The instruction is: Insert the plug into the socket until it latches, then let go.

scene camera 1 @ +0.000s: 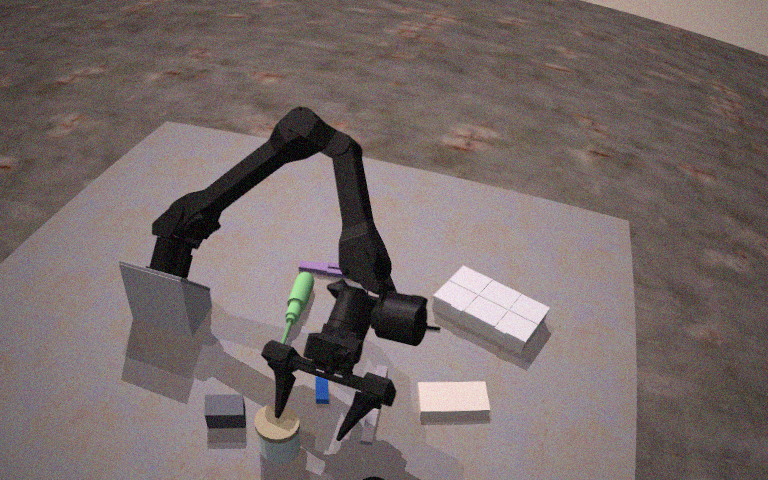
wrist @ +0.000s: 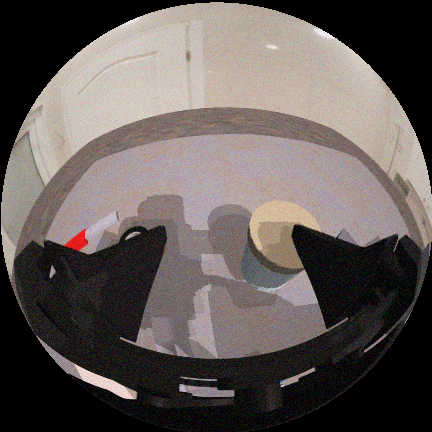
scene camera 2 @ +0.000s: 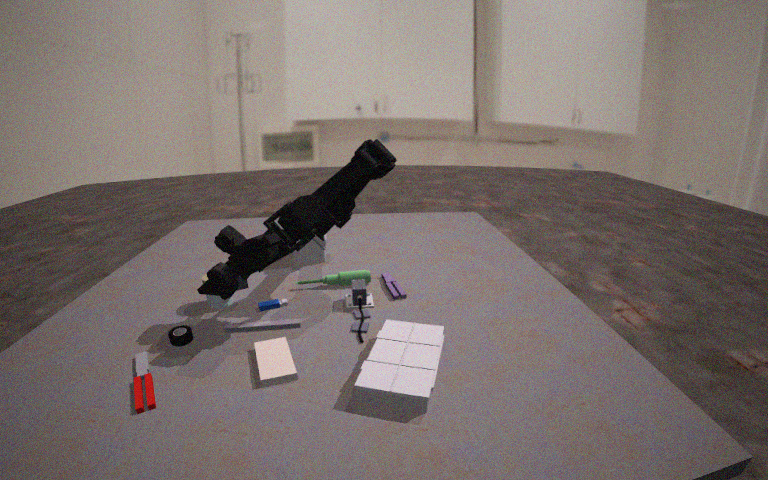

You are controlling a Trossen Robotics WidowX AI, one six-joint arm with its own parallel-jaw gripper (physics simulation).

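Where they show: gripper, fingertip midpoint: (scene camera 1: 306, 429) (wrist: 231, 231) (scene camera 2: 208, 282); arm's base, link origin: (scene camera 1: 166, 274).
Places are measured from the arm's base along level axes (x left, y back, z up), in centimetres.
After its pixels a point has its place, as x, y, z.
Note:
A small dark grey block (scene camera 2: 359, 289) @[9.6, -34.2, -3.1] stands on a white base plate (scene camera 2: 350, 302) @[7.6, -32.6, -7.0] in scene camera 2, probably the socket unit. A black cable (scene camera 2: 360, 335) @[8.4, -46.0, -6.9] with flat grey pieces runs from its near side; whether a plug sits in the block is too small to tell. In scene camera 1 the arm hides the unit, and the cable's end (scene camera 1: 433, 327) @[8.2, -46.8, -6.8] shows right of the wrist. My gripper (scene camera 1: 308, 428) @[-23.4, -33.2, 0.1] (wrist: 231, 231) @[-23.4, -33.2, 0.1] is open and empty, well away from the unit. One finger overlaps the lid of a jar (scene camera 1: 277, 424) @[-23.6, -29.0, -0.4] (wrist: 280, 212) @[-24.8, -28.7, -0.3]; contact cannot be told.
A blue stick (scene camera 1: 322, 391) @[-11.4, -32.2, -6.2] (scene camera 2: 270, 305) @[-10.2, -32.8, -6.4] and a grey bar (scene camera 1: 368, 431) @[-17.0, -40.7, -6.3] (scene camera 2: 263, 326) @[-10.7, -41.2, -6.5] lie near the gripper. A green screwdriver (scene camera 1: 300, 288) @[8.5, -22.6, -4.1] (scene camera 2: 348, 278) @[7.9, -24.1, -5.0], purple clip (scene camera 1: 316, 268) @[17.2, -23.1, -6.3] (scene camera 2: 393, 285) @[18.6, -26.1, -6.9], white box (scene camera 1: 489, 305) @[13.4, -55.9, -4.0] (scene camera 2: 402, 362) @[13.7, -58.9, -4.0], beige block (scene camera 1: 453, 397) @[-7.6, -52.2, -5.9] (scene camera 2: 274, 359) @[-7.2, -53.1, -5.9] and red-handled tool (scene camera 2: 143, 390) @[-29.5, -59.4, -6.9] (wrist: 77, 242) @[-29.1, -57.6, -6.4] lie around.

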